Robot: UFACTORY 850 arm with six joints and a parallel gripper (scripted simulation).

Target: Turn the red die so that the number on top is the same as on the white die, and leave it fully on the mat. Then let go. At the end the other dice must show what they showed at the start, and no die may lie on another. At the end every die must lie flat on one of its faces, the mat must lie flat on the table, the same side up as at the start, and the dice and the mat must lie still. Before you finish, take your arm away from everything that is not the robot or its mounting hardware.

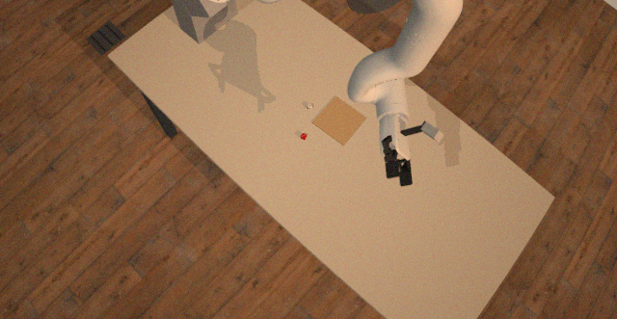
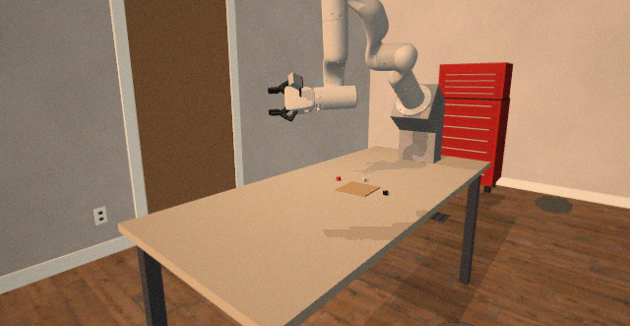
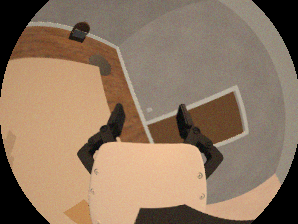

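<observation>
Right now the red die is 37 cm below my hand, 33 cm behind it and 13 cm to the left of it. From my hand the other things lie so: black die 38 cm to the left, 37 cm below, 24 cm behind; white die 37 cm below, 37 cm behind, 25 cm to the left; mat 37 cm below, 25 cm to the left, 25 cm behind.
</observation>
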